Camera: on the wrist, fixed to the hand. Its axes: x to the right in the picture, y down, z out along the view.
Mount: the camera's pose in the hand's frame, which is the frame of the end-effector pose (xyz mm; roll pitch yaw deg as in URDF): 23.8 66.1 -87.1 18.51 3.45 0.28
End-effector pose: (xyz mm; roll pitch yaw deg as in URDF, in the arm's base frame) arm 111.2 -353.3 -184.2 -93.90 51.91 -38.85
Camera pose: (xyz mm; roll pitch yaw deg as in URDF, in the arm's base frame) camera 28.5 -404.1 -240.0 -79.81 51.82 -44.45
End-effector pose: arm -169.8 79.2 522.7 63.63 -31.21 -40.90
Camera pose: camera -92.1 154.0 552.6 80.25 -29.87 -37.19
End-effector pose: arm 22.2 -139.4 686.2 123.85 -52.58 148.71
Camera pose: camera 61.6 -204.9 767.9 138.58 -54.65 153.39
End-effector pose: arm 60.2 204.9 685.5 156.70 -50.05 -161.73
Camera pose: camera 114.7 250.6 771.9 173.75 -53.32 -159.88
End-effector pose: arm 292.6 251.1 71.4 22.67 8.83 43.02
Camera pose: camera 239.1 330.5 13.5 41.46 11.90 44.64
